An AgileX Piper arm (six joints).
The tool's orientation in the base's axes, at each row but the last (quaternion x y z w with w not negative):
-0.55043, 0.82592, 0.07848, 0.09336
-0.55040, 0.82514, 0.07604, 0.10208
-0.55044, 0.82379, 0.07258, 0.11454
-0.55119, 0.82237, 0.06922, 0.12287
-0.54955, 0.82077, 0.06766, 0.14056
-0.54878, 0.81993, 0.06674, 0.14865
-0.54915, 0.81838, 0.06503, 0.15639
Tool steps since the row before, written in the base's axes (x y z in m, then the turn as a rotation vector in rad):
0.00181, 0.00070, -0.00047, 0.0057, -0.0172, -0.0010
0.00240, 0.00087, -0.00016, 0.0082, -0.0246, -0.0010
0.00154, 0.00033, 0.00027, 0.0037, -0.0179, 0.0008
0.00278, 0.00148, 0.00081, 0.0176, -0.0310, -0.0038
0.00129, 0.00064, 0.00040, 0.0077, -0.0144, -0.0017
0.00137, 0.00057, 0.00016, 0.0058, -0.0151, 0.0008
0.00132, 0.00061, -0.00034, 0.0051, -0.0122, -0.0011
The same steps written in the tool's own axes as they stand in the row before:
-0.00119, -0.00142, 0.00074, 0.0135, -0.0119, -0.0026
-0.00163, -0.00189, 0.00057, 0.0192, -0.0170, -0.0042
-0.00093, -0.00130, -0.00001, 0.0144, -0.0103, -0.0048
-0.00255, -0.00202, -0.00006, 0.0223, -0.0280, -0.0019
-0.00115, -0.00096, -0.00001, 0.0105, -0.0126, -0.0010
-0.00104, -0.00105, 0.00024, 0.0110, -0.0112, -0.0039
-0.00088, -0.00095, 0.00073, 0.0093, -0.0094, -0.0014

